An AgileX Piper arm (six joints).
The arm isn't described. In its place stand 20 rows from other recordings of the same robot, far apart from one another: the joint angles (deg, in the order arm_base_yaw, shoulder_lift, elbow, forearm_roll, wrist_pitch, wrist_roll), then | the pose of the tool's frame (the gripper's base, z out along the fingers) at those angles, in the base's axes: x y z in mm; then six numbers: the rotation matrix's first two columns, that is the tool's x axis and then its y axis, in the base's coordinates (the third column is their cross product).
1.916, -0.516, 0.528, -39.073, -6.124, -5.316 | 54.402 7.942 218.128 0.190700 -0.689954 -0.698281 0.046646 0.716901 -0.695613
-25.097, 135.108, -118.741, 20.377, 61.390, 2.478 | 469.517 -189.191 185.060 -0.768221 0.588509 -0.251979 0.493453 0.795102 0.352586
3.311, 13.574, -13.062, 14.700, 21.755, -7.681 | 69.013 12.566 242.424 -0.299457 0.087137 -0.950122 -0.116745 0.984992 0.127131
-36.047, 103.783, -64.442, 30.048, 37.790, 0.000 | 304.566 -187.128 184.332 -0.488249 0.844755 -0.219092 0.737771 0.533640 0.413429
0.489, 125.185, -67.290, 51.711, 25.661, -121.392 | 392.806 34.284 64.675 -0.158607 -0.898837 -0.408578 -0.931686 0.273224 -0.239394
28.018, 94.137, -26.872, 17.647, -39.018, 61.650 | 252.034 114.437 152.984 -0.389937 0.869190 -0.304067 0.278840 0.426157 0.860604
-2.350, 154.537, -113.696, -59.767, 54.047, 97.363 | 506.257 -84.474 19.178 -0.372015 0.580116 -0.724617 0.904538 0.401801 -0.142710
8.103, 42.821, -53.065, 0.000, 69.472, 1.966 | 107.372 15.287 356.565 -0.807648 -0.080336 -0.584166 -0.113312 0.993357 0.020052
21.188, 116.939, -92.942, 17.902, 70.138, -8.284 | 372.149 172.473 209.339 -0.918869 -0.392388 -0.041361 -0.387045 0.876033 0.287684
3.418, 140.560, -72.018, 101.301, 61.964, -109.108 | 401.742 102.899 26.596 -0.728586 -0.009168 -0.684893 -0.609772 0.464138 0.642460
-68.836, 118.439, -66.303, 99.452, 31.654, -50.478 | 193.241 -368.659 132.638 0.356596 0.909825 -0.212271 0.601814 -0.049909 0.797075
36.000, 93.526, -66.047, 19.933, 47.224, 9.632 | 252.864 211.864 245.264 -0.944675 -0.209765 -0.252168 -0.293172 0.884750 0.362310
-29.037, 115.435, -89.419, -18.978, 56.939, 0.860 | 353.931 -224.854 206.897 -0.926417 0.327645 -0.185474 0.370953 0.878581 -0.300815
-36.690, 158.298, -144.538, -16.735, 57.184, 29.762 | 440.241 -355.488 95.173 -0.447605 0.757402 -0.475385 0.874549 0.481695 -0.055989
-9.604, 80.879, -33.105, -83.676, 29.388, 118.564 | 236.330 -85.004 196.330 -0.298791 0.568639 -0.766403 0.804701 0.581839 0.117978
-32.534, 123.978, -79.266, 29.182, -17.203, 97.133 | 396.490 -268.489 154.817 0.727406 0.494955 0.475290 -0.083981 -0.623214 0.777529
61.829, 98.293, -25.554, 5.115, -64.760, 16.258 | 140.944 247.634 168.280 -0.289954 0.126535 -0.948639 -0.789471 0.528679 0.311822
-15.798, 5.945, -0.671, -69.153, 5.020, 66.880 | 60.140 -24.749 208.154 -0.048131 -0.026137 -0.998499 0.348379 0.936443 -0.041306
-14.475, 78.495, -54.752, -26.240, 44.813, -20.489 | 253.054 -94.613 272.438 -0.894578 -0.396756 -0.205703 -0.241808 0.816790 -0.523815
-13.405, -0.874, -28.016, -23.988, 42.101, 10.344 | -5.680 -24.144 306.732 -0.162091 -0.097776 -0.981920 0.469030 0.867851 -0.163843
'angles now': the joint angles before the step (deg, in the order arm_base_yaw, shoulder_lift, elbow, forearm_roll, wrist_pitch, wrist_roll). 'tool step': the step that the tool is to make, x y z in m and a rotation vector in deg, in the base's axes. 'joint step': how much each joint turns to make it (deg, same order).
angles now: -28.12, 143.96, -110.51, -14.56, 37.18, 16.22
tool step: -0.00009, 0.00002, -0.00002, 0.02, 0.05, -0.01
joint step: 0.00, 0.00, 0.00, 0.00, 0.05, 0.00
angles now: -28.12, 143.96, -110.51, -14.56, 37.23, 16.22
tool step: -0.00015, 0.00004, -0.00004, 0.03, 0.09, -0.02
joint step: 0.00, -0.01, 0.01, -0.01, 0.10, 0.00
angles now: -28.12, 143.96, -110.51, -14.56, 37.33, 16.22
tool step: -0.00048, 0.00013, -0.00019, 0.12, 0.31, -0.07
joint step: 0.00, 0.00, 0.00, 0.01, 0.34, -0.01
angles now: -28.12, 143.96, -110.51, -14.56, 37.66, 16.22
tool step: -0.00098, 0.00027, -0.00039, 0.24, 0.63, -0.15
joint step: 0.00, 0.00, 0.00, 0.00, 0.69, 0.00
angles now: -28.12, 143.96, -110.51, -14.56, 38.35, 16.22
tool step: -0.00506, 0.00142, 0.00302, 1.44, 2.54, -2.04
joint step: 0.00, -0.57, 0.01, 0.05, 3.82, 1.29
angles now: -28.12, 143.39, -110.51, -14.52, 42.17, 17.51
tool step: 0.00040, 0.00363, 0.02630, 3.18, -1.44, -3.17
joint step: 0.00, -2.58, -1.36, 4.11, 4.35, 0.57
